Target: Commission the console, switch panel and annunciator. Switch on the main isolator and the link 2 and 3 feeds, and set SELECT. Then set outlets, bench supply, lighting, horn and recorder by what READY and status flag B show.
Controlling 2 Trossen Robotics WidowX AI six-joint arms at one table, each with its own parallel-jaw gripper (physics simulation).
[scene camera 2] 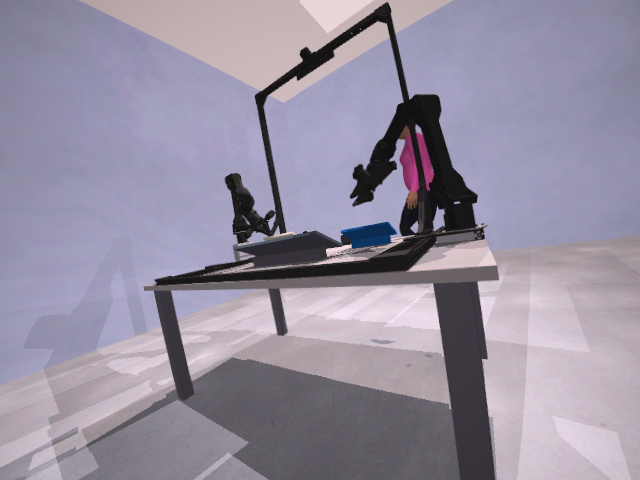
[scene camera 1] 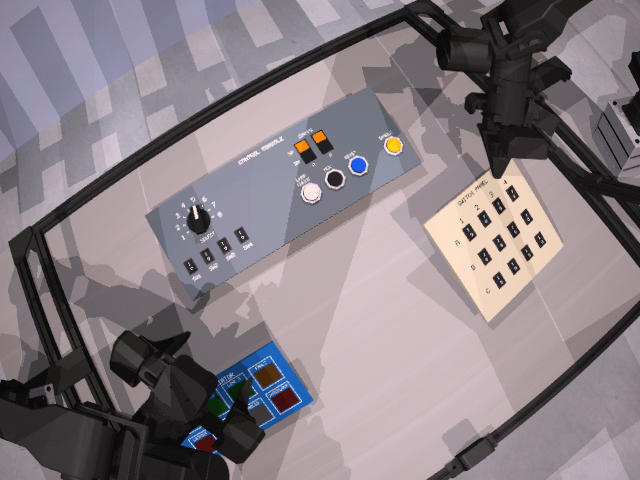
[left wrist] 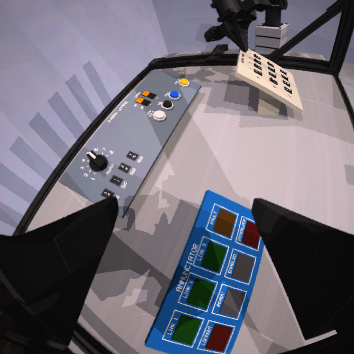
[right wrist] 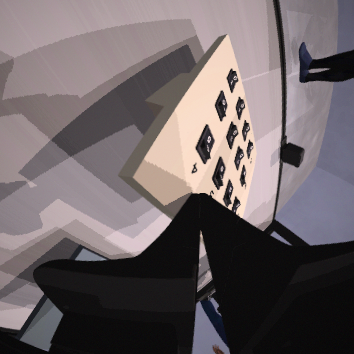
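The grey control console has a SELECT knob pointing near 5. Its two status flags show orange on their upper halves. The cream switch panel carries rows A to C of black rockers. The blue annunciator has dull lamps; READY and ENABLED look grey. My left gripper is open and empty above the annunciator. My right gripper is shut and empty, its tips by the panel's top edge near column 4, partly hiding the panel in its wrist view.
A black frame runs around the table's edge, with a tall black arch above. The left arm covers part of the annunciator in scene camera 1. A person in pink stands behind the left arm in scene camera 2.
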